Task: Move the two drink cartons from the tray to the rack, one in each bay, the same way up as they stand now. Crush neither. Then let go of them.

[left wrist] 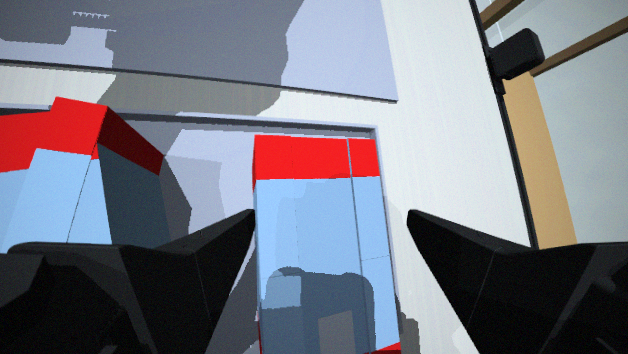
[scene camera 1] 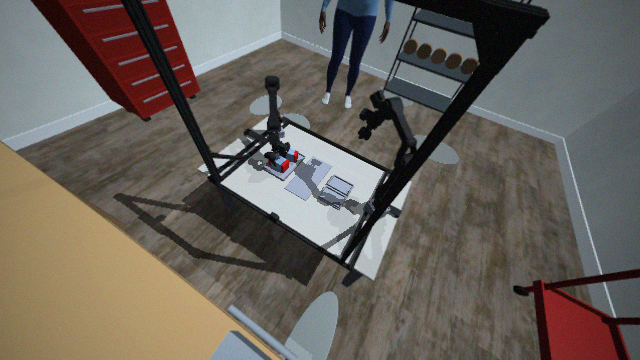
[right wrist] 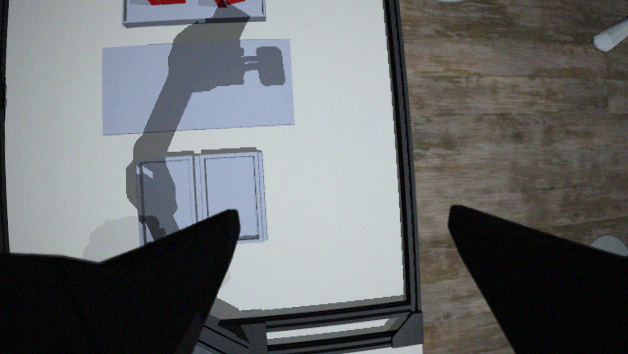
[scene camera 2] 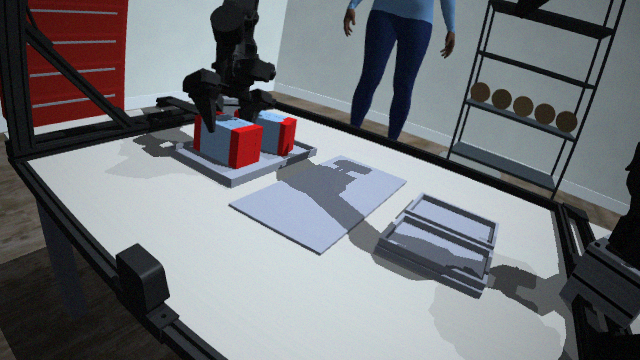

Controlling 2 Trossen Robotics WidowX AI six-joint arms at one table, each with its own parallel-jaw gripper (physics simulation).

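Frame: origin at the left arm's base, x left, y back, z up, level; centimetres.
Seen in the pictures: left gripper, between the fingertips: (left wrist: pixel 331 216) (scene camera 1: pixel 280 164) (scene camera 2: pixel 230 136); right gripper, between the fingertips: (right wrist: pixel 343 218) (scene camera 2: pixel 517 16); right arm's base, origin of its link: (scene camera 2: pixel 631 256).
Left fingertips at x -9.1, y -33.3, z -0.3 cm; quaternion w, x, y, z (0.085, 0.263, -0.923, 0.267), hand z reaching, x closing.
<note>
A point is followed by its place in that frame.
Two light-blue cartons with red ends rest on the grey tray (scene camera 1: pixel 283 176) @(z -4.9, x -9.7, y -40.2 cm) (scene camera 2: pixel 231 182) @(z -4.5, x -10.7, y -43.4 cm) (left wrist: pixel 300 119) @(z -3.9, x -4.6, y -39.5 cm) (right wrist: pixel 150 23) @(z -4.6, x -6.6, y -40.8 cm). My left gripper (scene camera 1: pixel 280 154) @(z -0.3, x -9.1, y -33.3 cm) (scene camera 2: pixel 231 123) @(z -0.3, x -9.1, y -33.3 cm) (left wrist: pixel 331 216) @(z -0.3, x -9.1, y -33.3 cm) is open, its fingers on either side of the nearer carton (scene camera 1: pixel 280 164) @(z 1.5, x -9.6, y -35.1 cm) (scene camera 2: pixel 216 141) @(z -1.4, x -11.6, y -33.0 cm) (left wrist: pixel 320 245) @(z 1.8, x -8.3, y -31.5 cm); in the left wrist view the left finger is close to its side and a gap shows at the right. The farther carton (scene camera 1: pixel 292 156) @(z 0.0, x 0.7, y -30.2 cm) (scene camera 2: pixel 271 134) @(z -1.2, x 0.2, y -29.6 cm) (left wrist: pixel 47 200) @(z 1.8, x 1.1, y -28.5 cm) sits slightly turned beside it. The two-bay rack (scene camera 1: pixel 327 201) @(z -3.9, x 7.7, y -68.6 cm) (scene camera 2: pixel 432 273) @(z -4.9, x 8.3, y -70.4 cm) (right wrist: pixel 264 210) @(z -4.6, x 27.7, y -60.1 cm) is empty. My right gripper (scene camera 1: pixel 361 126) @(z 31.5, x 31.8, y -54.1 cm) (right wrist: pixel 343 218) @(z 31.5, x 31.8, y -54.1 cm) is open and empty, high beyond the rack.
A thin flat grey plate (scene camera 1: pixel 298 191) (scene camera 2: pixel 300 220) (left wrist: pixel 335 60) (right wrist: pixel 130 105) lies between tray and rack. A black frame (scene camera 2: pixel 350 131) @(z -4.9, x 28.6, y -14.2 cm) (right wrist: pixel 407 200) @(z -3.6, x 49.2, y -46.5 cm) edges the table, with upright posts. A black block (scene camera 2: pixel 142 277) @(z -0.4, x -24.8, y -68.6 cm) (left wrist: pixel 517 54) @(z -1.8, x -24.2, y -65.1 cm) sits on the frame's near side. A person (scene camera 1: pixel 350 45) (scene camera 2: pixel 400 55) stands behind.
</note>
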